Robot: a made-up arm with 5 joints. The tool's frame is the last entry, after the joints.
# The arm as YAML. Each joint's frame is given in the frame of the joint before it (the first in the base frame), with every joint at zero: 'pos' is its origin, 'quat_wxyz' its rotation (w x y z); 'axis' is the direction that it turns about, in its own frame. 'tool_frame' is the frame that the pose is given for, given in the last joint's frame.
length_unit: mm
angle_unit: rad
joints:
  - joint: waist
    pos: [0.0, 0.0, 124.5]
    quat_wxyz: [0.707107, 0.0, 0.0, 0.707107]
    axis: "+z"
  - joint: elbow
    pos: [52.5, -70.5, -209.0]
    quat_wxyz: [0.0, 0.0, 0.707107, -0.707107]
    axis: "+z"
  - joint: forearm
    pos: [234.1, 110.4, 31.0]
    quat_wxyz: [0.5, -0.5, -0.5, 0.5]
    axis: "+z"
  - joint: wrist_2
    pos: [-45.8, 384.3, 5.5]
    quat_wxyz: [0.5, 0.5, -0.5, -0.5]
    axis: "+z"
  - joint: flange
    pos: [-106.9, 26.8, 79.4]
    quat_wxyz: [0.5, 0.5, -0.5, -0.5]
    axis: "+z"
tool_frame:
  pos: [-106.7, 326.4, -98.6]
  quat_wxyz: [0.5, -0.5, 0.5, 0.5]
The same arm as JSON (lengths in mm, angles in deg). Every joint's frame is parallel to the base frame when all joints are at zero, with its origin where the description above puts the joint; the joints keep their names.
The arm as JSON. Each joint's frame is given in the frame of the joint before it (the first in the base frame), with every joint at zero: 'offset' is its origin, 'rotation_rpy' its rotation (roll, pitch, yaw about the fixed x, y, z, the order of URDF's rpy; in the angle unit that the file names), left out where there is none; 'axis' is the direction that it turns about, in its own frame. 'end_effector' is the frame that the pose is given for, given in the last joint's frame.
{
  "length_unit": "mm",
  "angle_unit": "deg",
  "chain": [
    {
      "id": "waist",
      "offset": [
        0.0,
        0.0,
        124.5
      ],
      "axis": "+z"
    },
    {
      "id": "elbow",
      "offset": [
        70.5,
        52.5,
        -209.0
      ],
      "axis": "+x"
    },
    {
      "id": "forearm",
      "offset": [
        31.0,
        -234.1,
        -110.4
      ],
      "axis": "+y"
    },
    {
      "id": "wrist_2",
      "offset": [
        -384.3,
        5.5,
        45.8
      ],
      "axis": "+z"
    },
    {
      "id": "flange",
      "offset": [
        -106.9,
        26.8,
        79.4
      ],
      "axis": "-x"
    }
  ],
  "end_effector": {
    "offset": [
      98.6,
      106.7,
      326.4
    ]
  }
}

